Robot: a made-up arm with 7 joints. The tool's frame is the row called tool.
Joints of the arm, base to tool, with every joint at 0 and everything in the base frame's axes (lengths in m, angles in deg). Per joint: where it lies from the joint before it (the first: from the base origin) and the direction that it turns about. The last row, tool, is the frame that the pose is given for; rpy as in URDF.
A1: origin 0 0 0.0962 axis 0 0 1
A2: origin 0 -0.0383 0.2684 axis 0 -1 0
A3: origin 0 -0.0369 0.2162 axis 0 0 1
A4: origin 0.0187 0.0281 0.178 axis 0 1 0
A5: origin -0.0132 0.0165 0.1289 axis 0 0 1
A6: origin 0 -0.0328 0.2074 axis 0 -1 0
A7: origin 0.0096 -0.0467 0.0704 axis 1 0 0
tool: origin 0 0 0 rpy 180 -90 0
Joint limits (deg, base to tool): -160..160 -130..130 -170..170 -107..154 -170..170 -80..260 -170..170
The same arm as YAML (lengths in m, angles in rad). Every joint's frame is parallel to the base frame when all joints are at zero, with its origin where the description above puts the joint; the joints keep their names.
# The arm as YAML. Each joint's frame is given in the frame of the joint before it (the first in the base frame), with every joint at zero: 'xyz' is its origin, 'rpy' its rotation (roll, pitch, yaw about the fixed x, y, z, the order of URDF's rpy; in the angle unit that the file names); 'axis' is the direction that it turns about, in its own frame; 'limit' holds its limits. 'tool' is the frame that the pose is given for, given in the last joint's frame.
units:
  length: m
  angle: rad
joints:
  - name: A1
    type: revolute
    origin:
      xyz: [0.0, 0.0, 0.0962]
      rpy: [0.0, 0.0, 0.0]
    axis: "+z"
    limit:
      lower: -2.7925
      upper: 2.7925
  - name: A2
    type: revolute
    origin:
      xyz: [0.0, -0.0383, 0.2684]
      rpy: [0.0, 0.0, 0.0]
    axis: "-y"
    limit:
      lower: -2.2689
      upper: 2.2689
  - name: A3
    type: revolute
    origin:
      xyz: [0.0, -0.0369, 0.2162]
      rpy: [0.0, 0.0, 0.0]
    axis: "+z"
    limit:
      lower: -2.9671
      upper: 2.9671
  - name: A4
    type: revolute
    origin:
      xyz: [0.0187, 0.0281, 0.178]
      rpy: [0.0, 0.0, 0.0]
    axis: "+y"
    limit:
      lower: -1.8675
      upper: 2.6878
  - name: A5
    type: revolute
    origin:
      xyz: [-0.0132, 0.0165, 0.1289]
      rpy: [0.0, 0.0, 0.0]
    axis: "+z"
    limit:
      lower: -2.9671
      upper: 2.9671
  - name: A6
    type: revolute
    origin:
      xyz: [0.0, -0.0328, 0.2074]
      rpy: [0.0, 0.0, 0.0]
    axis: "-y"
    limit:
      lower: -1.3963
      upper: 4.5379
  - name: A7
    type: revolute
    origin:
      xyz: [0.0096, -0.0467, 0.0704]
      rpy: [0.0, 0.0, 0.0]
    axis: "+x"
    limit:
      lower: -2.9671
      upper: 2.9671
tool:
  origin:
    xyz: [0.0, 0.0, 0.0]
    rpy: [3.1416, -1.5708, 0.0]

